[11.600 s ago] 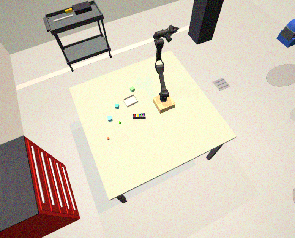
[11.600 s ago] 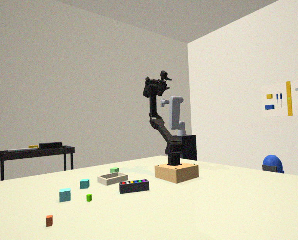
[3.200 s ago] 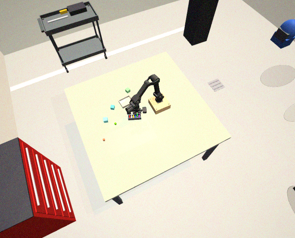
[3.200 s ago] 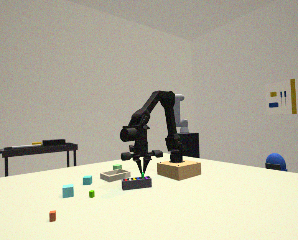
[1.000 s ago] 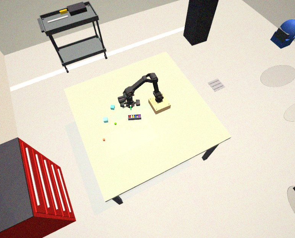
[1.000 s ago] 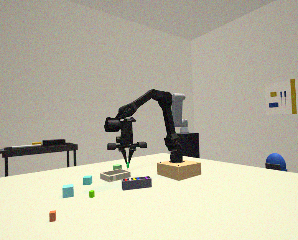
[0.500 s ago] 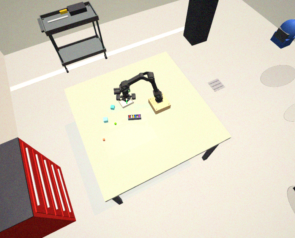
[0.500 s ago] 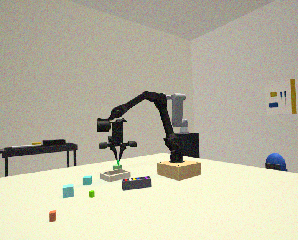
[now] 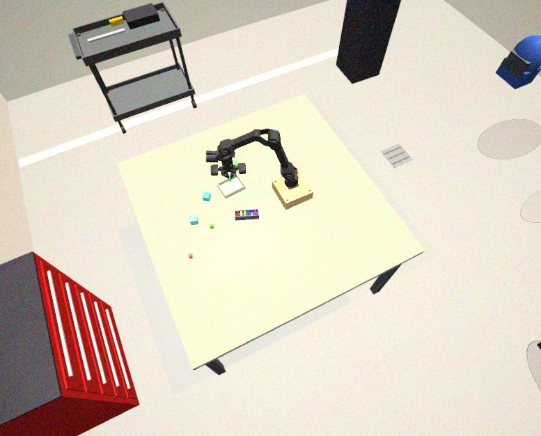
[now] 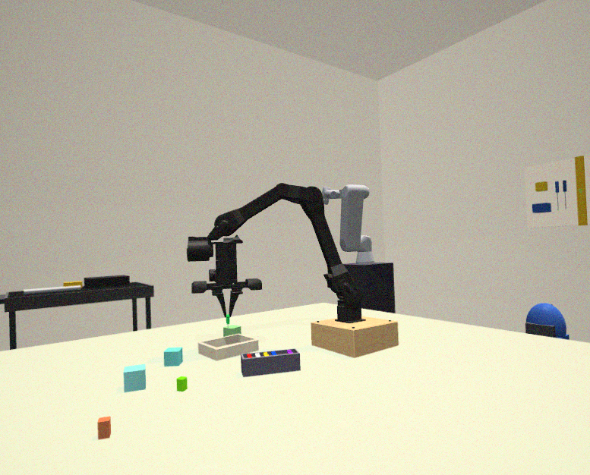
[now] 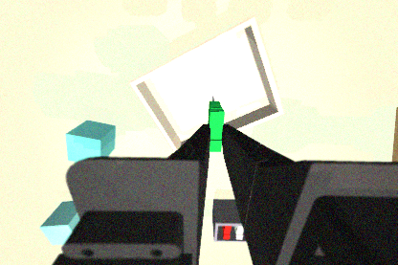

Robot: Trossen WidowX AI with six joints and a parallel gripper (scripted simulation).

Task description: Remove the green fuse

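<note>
The tray is 9 cm below my gripper tip. Round my gripper tip: pale green cube 7 cm behind, 13 cm to the right, 8 cm below; then small green cube 19 cm ahead, 20 cm to the left, 8 cm below; then green fuse 1 cm below.
</note>
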